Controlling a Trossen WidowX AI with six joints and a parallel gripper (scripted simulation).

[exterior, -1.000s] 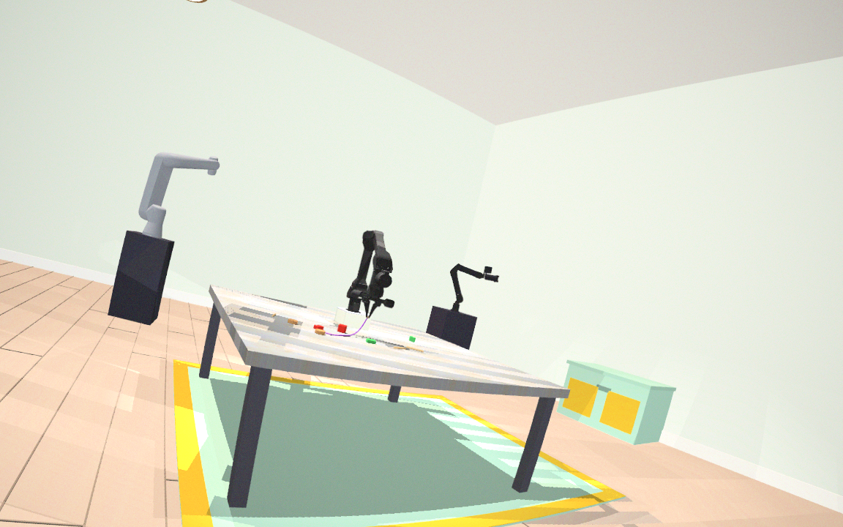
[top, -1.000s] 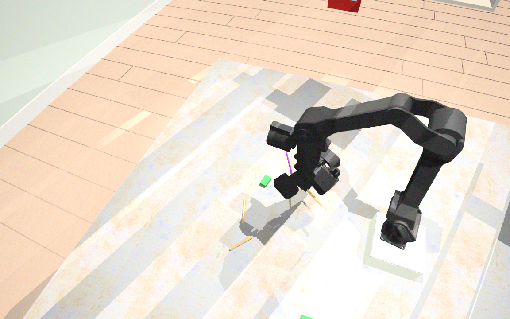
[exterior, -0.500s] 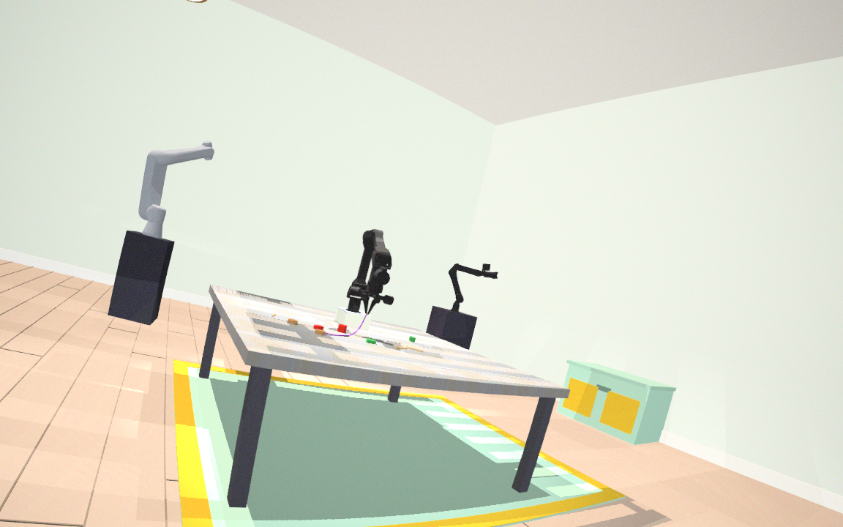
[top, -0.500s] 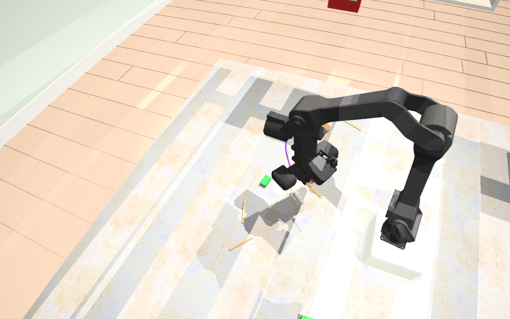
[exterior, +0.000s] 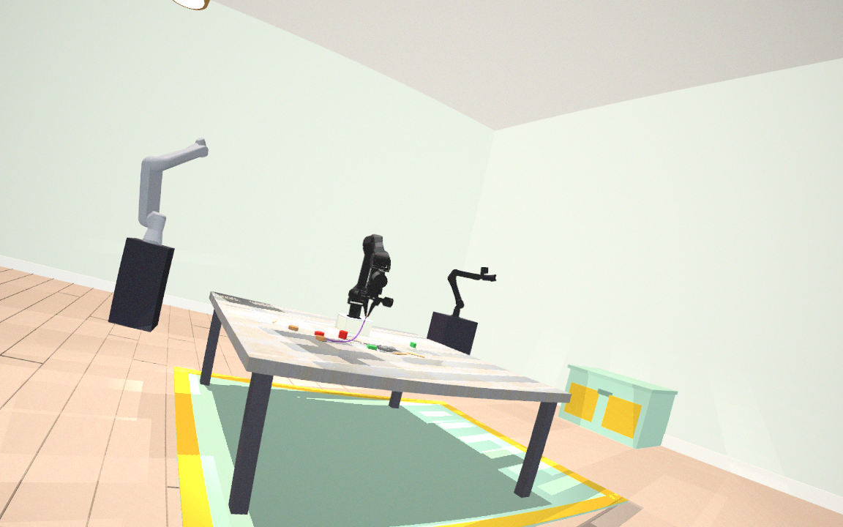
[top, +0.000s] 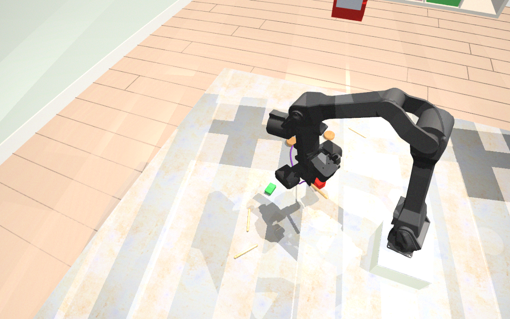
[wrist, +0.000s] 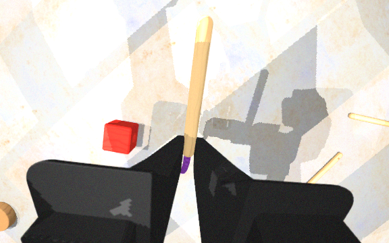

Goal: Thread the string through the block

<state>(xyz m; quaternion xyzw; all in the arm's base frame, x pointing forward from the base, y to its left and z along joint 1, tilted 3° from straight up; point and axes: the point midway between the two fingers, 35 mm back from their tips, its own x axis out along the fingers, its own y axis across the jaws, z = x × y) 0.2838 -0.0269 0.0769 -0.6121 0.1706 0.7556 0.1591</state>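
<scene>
The green block is 120 mm ahead of my gripper tip, 10 mm to the left of it and 110 mm below it. Round my gripper tip: flat red block (50 mm ahead, 190 mm to the right, 110 mm below); then red wooden block (10 mm behind, 80 mm to the right, 100 mm below); then thin wooden stick (10 mm behind, 10 mm to the left, 10 mm above).
</scene>
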